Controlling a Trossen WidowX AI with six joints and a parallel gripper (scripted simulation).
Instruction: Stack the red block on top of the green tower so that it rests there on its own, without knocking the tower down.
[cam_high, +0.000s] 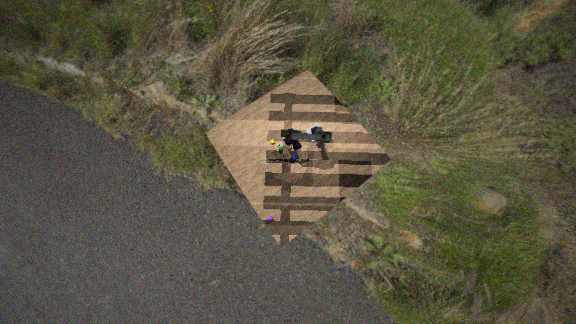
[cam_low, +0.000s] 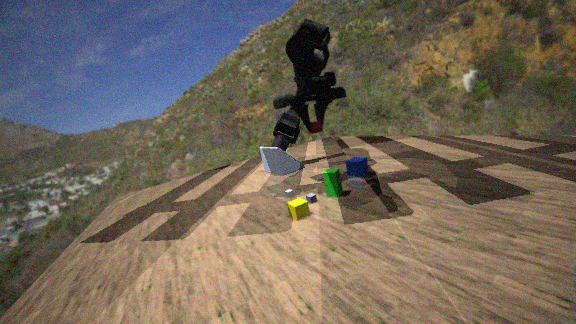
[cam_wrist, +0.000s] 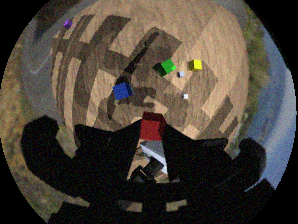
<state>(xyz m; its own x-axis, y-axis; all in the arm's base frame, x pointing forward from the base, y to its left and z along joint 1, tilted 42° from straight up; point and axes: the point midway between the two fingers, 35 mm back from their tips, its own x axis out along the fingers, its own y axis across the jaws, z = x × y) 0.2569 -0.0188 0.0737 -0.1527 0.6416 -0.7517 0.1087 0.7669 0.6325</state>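
The yellow cube lies 150 mm to the right of my gripper tip, 140 mm ahead of it and 130 mm below it. From my gripper tip the other things lie so: red block 10 mm above; purple block 490 mm ahead, 450 mm to the left, 120 mm below; blue cube 120 mm below, 90 mm to the left, 40 mm ahead.
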